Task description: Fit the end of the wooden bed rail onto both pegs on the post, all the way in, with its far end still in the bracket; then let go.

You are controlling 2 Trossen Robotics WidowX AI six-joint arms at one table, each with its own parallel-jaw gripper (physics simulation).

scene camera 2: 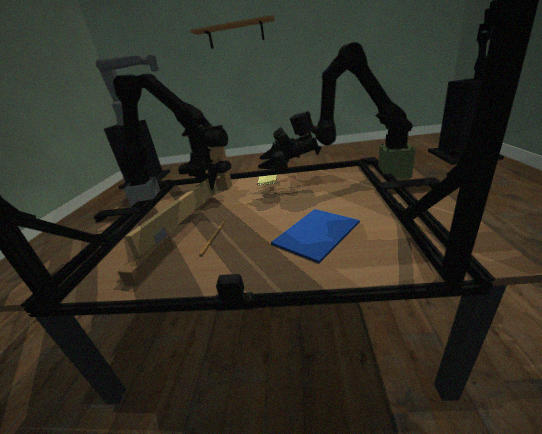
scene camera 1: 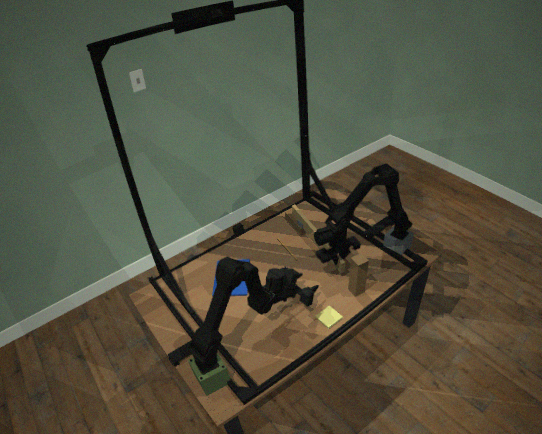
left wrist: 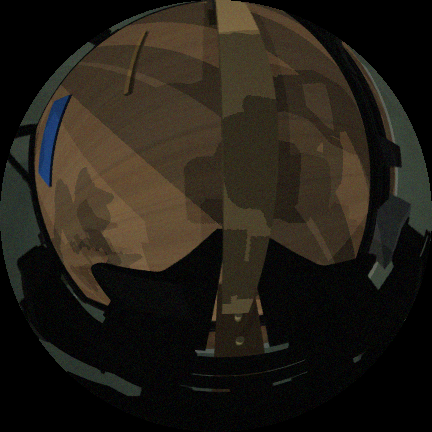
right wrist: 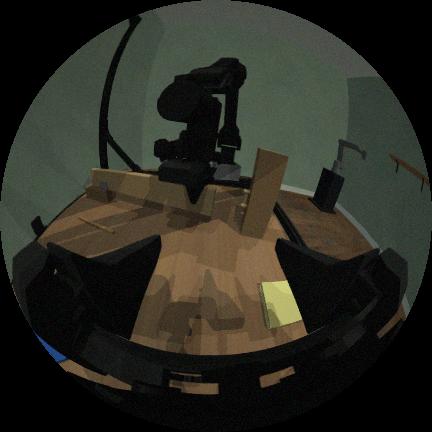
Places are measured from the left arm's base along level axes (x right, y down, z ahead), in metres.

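Pixels of known places: left gripper, between the fingertips: (scene camera 2: 209, 189) (scene camera 1: 337, 263) (left wrist: 235, 234) (right wrist: 194, 201); right gripper, between the fingertips: (scene camera 2: 259, 162) (scene camera 1: 310, 280) (right wrist: 219, 243); left arm's base, origin of its link: (scene camera 2: 140, 182) (scene camera 1: 399, 234) (right wrist: 225, 162); right arm's base, origin of its link: (scene camera 2: 396, 146) (scene camera 1: 206, 363).
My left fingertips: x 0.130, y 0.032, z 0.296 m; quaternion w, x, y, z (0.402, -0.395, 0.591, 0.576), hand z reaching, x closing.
Observation:
For each thing: its middle in the pictures, then the offset to it from my left fingertips. "spot": a spot on its surface instead.
- pale wooden rail, middle of its body: (right wrist: 131, 183) (scene camera 2: 182, 208) (scene camera 1: 316, 236) dy -0.017, dx +0.168, dz -0.064 m
- low bracket, a spot on its surface: (scene camera 2: 137, 274) spot: dy +0.025, dx +0.417, dz -0.135 m
- upright post, a spot on its surface: (left wrist: 225, 345) spot: dy -0.045, dx -0.100, dz +0.042 m
- yellow pad, middle of its body: (right wrist: 286, 301) (scene camera 1: 329, 316) (scene camera 2: 267, 179) dy +0.044, dx -0.126, dz +0.222 m
- thin stick, middle of its body: (left wrist: 135, 54) (right wrist: 92, 223) (scene camera 2: 213, 236) (scene camera 1: 287, 248) dy +0.046, dx +0.266, dz +0.029 m
- blue panel, middle of its body: (scene camera 2: 316, 232) (left wrist: 47, 138) (scene camera 1: 231, 277) dy +0.045, dx +0.331, dz +0.318 m
The pale wooden rail (scene camera 1: 304, 219) (scene camera 2: 172, 216) (left wrist: 245, 65) (right wrist: 137, 187) stands on edge. Its far end is at the low bracket (scene camera 2: 137, 274) (right wrist: 96, 194); I cannot tell how deep it sits. My left gripper (scene camera 1: 340, 257) (scene camera 2: 212, 181) (left wrist: 235, 234) (right wrist: 194, 201) points down and is shut on the rail near its other end. That end faces the upright post (scene camera 1: 358, 276) (left wrist: 225, 345) (right wrist: 266, 192). Two pegs (left wrist: 239, 330) (right wrist: 244, 198) show on the post, with a gap to the rail end. My right gripper (scene camera 1: 315, 294) (scene camera 2: 261, 160) (right wrist: 219, 243) is open and empty above the table.
A yellow pad (scene camera 1: 330, 317) (scene camera 2: 267, 179) (right wrist: 282, 305) lies near the post. A thin stick (scene camera 1: 287, 249) (scene camera 2: 212, 238) (left wrist: 136, 65) (right wrist: 97, 225) lies beside the rail. A blue panel (scene camera 1: 240, 288) (scene camera 2: 317, 235) (left wrist: 54, 142) lies flat. A black frame (scene camera 1: 301, 100) (scene camera 2: 150, 301) borders the table.

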